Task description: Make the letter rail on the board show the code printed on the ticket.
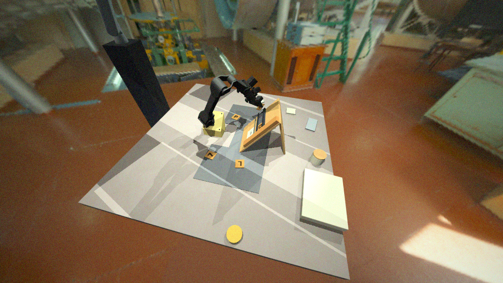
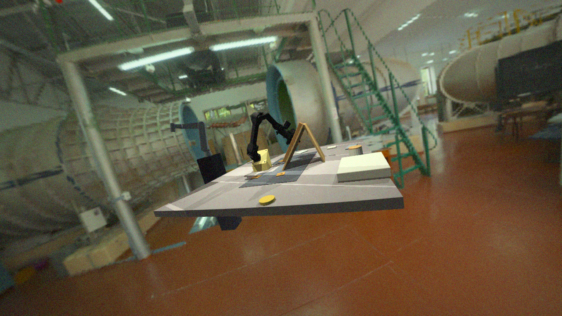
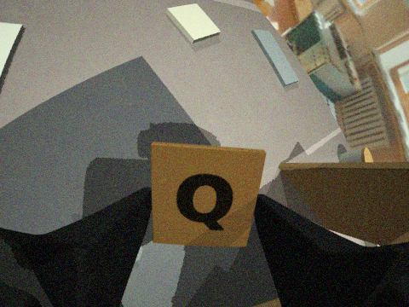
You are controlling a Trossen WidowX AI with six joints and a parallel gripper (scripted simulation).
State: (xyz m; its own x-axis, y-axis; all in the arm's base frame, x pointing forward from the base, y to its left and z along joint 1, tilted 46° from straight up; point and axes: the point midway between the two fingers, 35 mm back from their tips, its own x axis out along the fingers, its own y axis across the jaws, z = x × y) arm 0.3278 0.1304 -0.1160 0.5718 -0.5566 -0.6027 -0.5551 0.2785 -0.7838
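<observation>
The white ticket lies 5 cm behind my gripper tip, 24 cm to the right of it and 4 cm below it. Also, from my gripper tip: mat (15 cm behind, 21 cm to the right, 13 cm below); cream block (36 cm ahead, 61 cm to the right, 11 cm below); yellow disc (8 cm behind, 82 cm to the right, 12 cm below).
</observation>
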